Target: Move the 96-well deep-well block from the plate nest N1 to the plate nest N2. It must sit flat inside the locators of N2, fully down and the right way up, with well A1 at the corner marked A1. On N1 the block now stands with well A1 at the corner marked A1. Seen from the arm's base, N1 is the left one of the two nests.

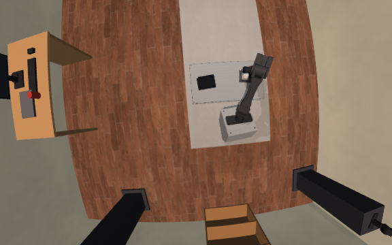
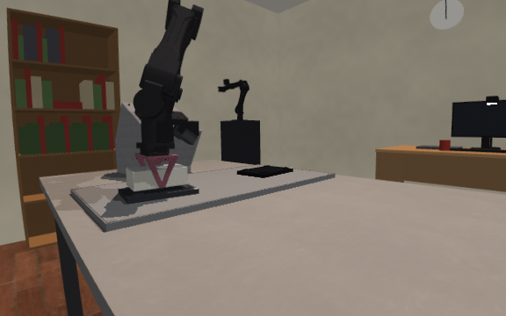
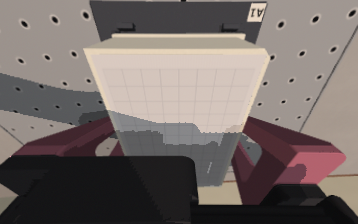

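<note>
Right now my hand is 1 cm below the white 96-well deep-well block. Also, from my hand: black nest N2 (3 cm below); black nest N1 (1 cm behind, 40 cm to the left, 3 cm below).
</note>
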